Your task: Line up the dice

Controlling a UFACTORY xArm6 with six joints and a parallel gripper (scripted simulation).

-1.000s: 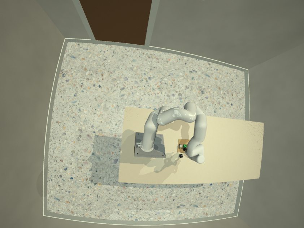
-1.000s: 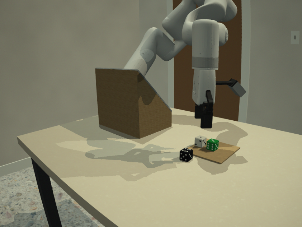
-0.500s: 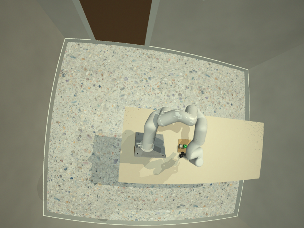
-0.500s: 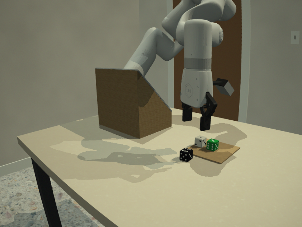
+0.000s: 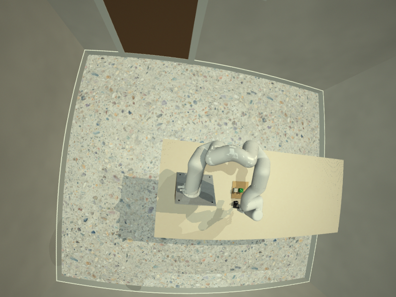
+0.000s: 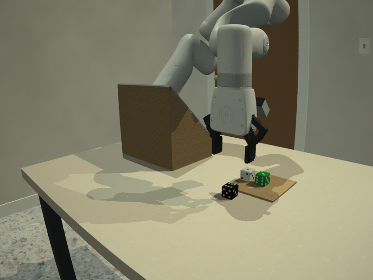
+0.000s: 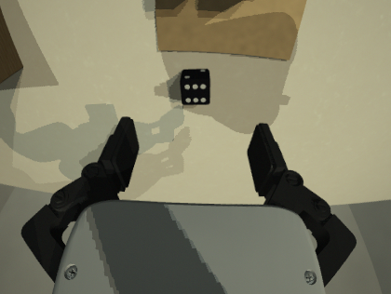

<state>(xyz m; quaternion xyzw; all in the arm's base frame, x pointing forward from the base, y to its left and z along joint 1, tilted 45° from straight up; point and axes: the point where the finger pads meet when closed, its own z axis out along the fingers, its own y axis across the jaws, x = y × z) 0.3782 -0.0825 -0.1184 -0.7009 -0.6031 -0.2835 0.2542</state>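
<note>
Right now my hand is 90 mm above the black die and 10 mm to the left of it. Also, from my hand: white die (100 mm to the left, 90 mm below, 10 mm behind); green die (100 mm to the left, 90 mm below, 40 mm ahead); brown mat (110 mm below, 100 mm to the left, 40 mm ahead).
</note>
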